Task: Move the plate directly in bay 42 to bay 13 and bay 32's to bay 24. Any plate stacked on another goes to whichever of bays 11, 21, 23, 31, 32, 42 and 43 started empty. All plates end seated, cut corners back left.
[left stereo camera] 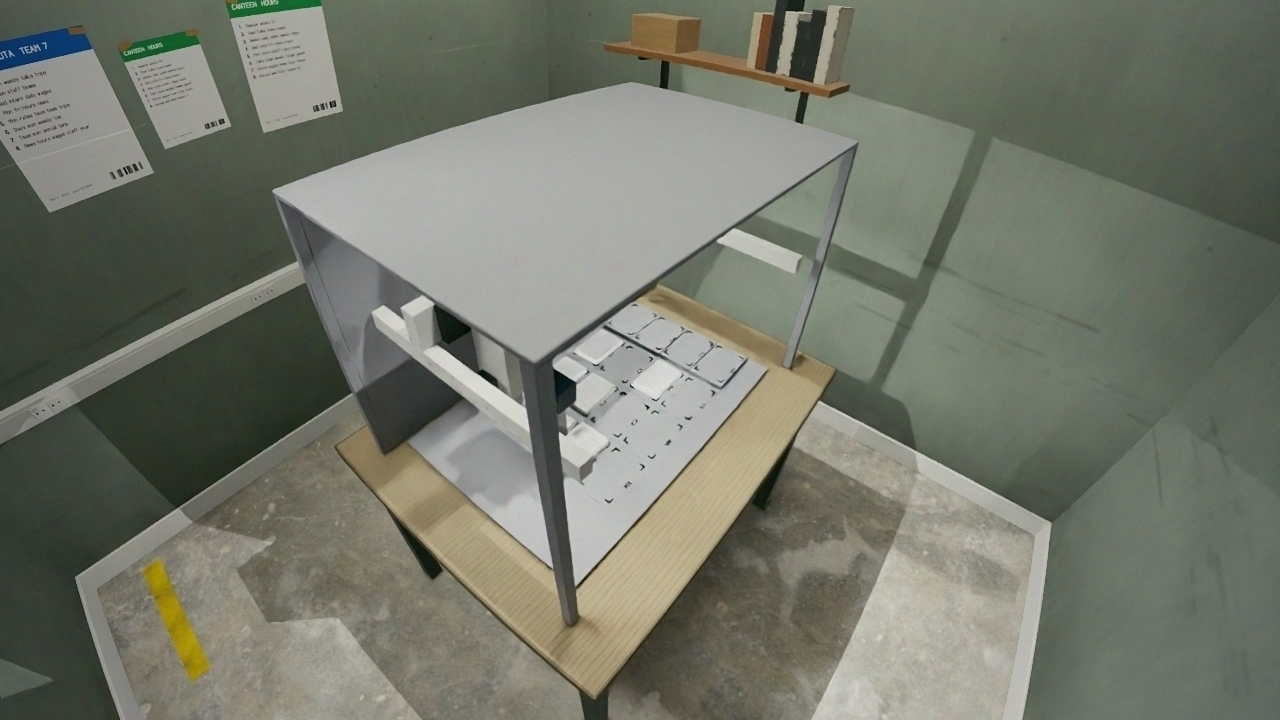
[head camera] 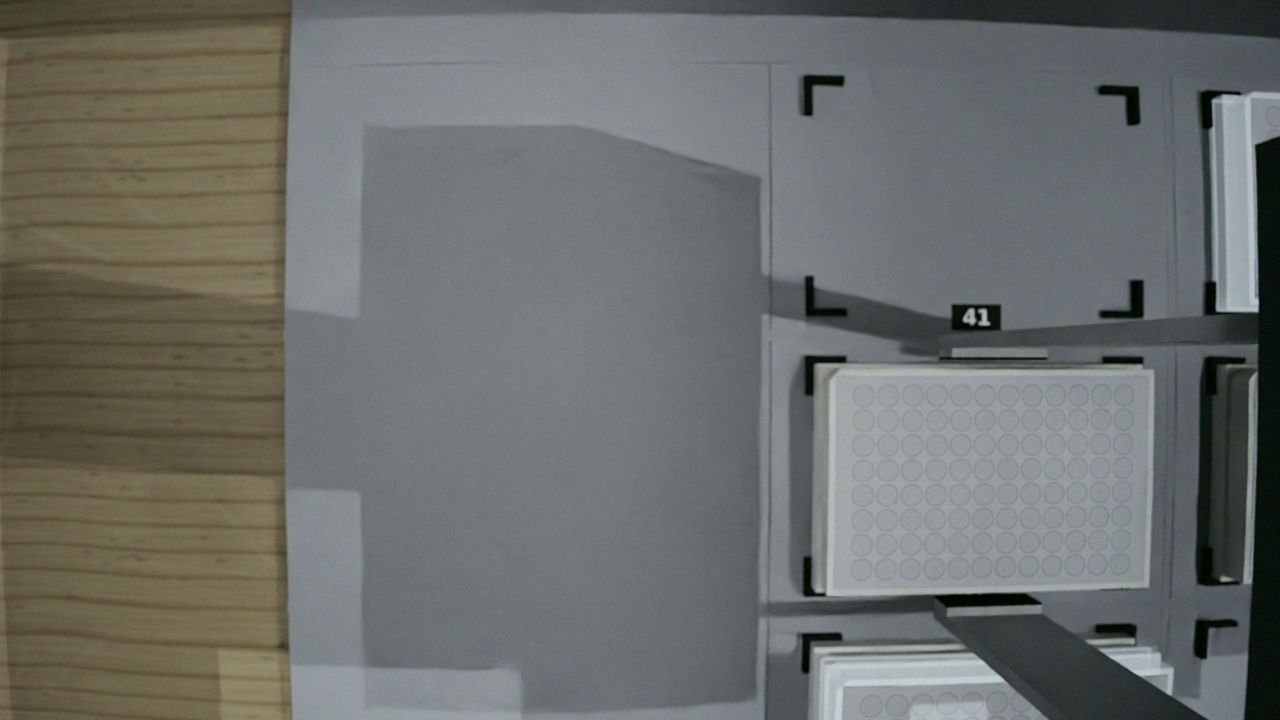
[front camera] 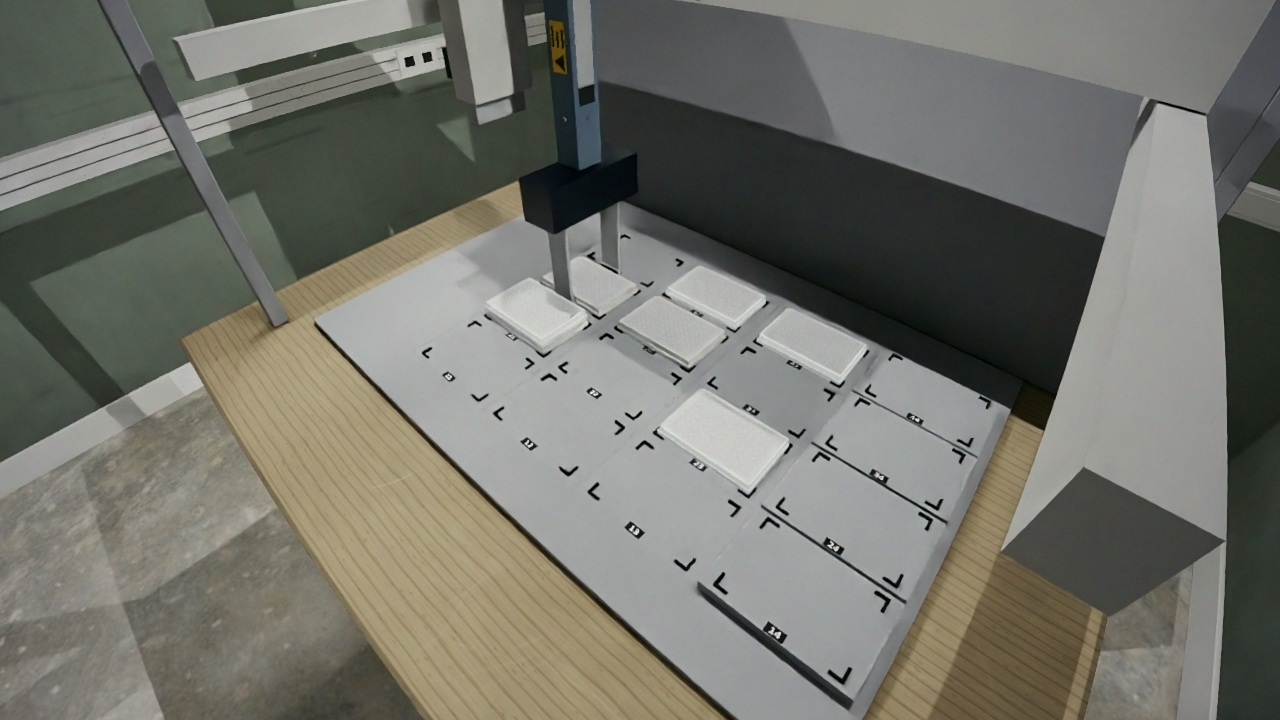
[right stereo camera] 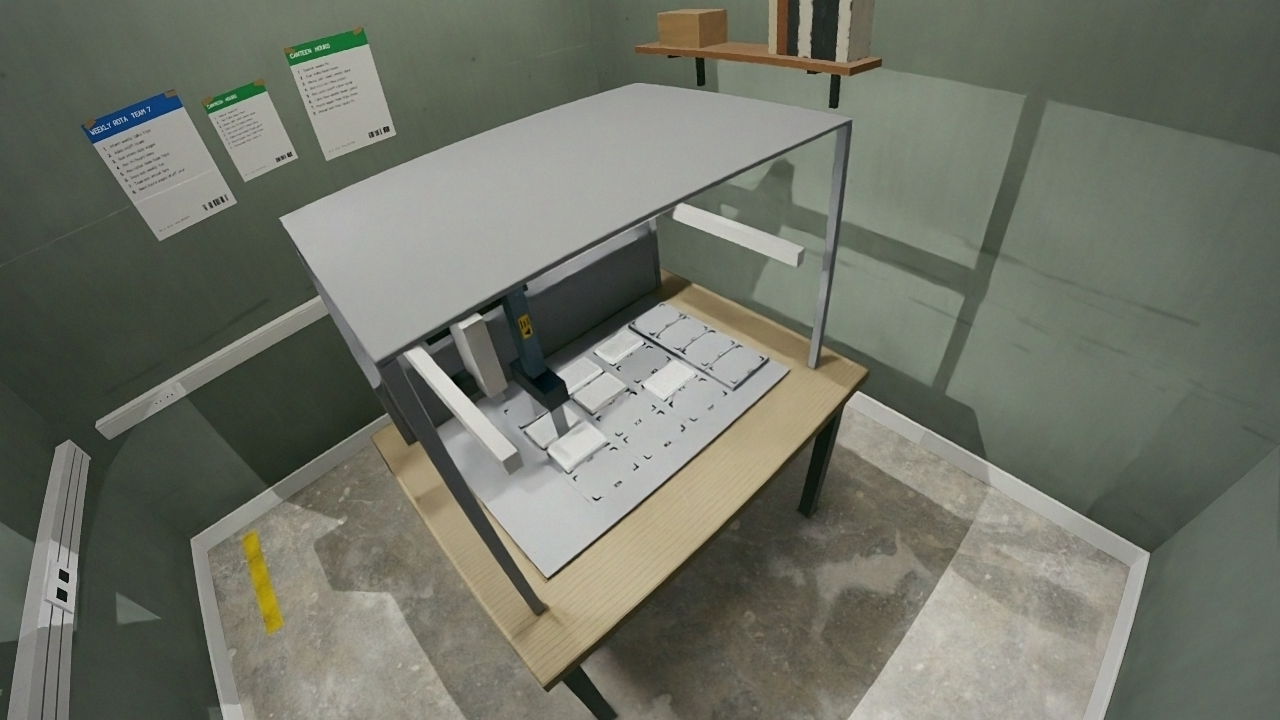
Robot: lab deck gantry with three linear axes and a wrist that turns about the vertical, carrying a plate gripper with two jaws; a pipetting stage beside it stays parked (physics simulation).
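Frame: origin at the robot's base, x ahead, y right, z down, level; metres.
Seen in the pictures: gripper, fingertip midpoint: (head camera: 983, 477) (front camera: 589, 284) (right stereo camera: 553, 425); robot's base at its link origin: (left stereo camera: 609, 502) (front camera: 425, 353) (right stereo camera: 596, 499).
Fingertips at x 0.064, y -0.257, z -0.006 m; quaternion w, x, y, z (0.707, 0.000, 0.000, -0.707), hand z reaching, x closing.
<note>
Offsets run from my fingertips to a thing's middle. "*": to the spot under its first point.
My gripper (front camera: 590, 284) (head camera: 991, 478) is lowered around the plate in bay 31. In the head view its jaws stand at the plate's back and front edges with a thin gap at the back one, so it looks open. That plate @(dx +0.000, dy +0.000, dz -0.001 m) (head camera: 989, 537) lies flat inside its corner marks, cut corner back left. Other white plates sit in bay 32 @(* dx +0.171, dy +0.005, dz -0.008 m) (front camera: 673, 329), bay 42 @(* dx +0.170, dy -0.099, dz -0.008 m) (front camera: 716, 295), bay 43 @(* dx +0.331, dy -0.099, dz -0.008 m) (front camera: 812, 343) and bay 23 @(* dx +0.336, dy +0.112, dz -0.008 m) (front camera: 726, 438). Bay 21 @(* dx +0.011, dy +0.111, dz -0.021 m) (front camera: 537, 310) looks like a stack of two. Bay 13 @(* dx +0.327, dy +0.223, dz +0.006 m) (front camera: 657, 505) and bay 24 @(* dx +0.502, dy +0.106, dz -0.008 m) (front camera: 863, 519) bear no plate.
The parked pipetting stage (front camera: 490, 53) hangs left of the gripper column. The stack in bay 21 stands close beside the front jaw. Bay 41 @(* dx -0.002, dy -0.107, dz +0.006 m) (head camera: 971, 197) behind the plate holds no plate. A raised strip @(* dx +0.476, dy +0.213, dz -0.008 m) (front camera: 787, 582) with bays 14 to 44 runs along the right.
</note>
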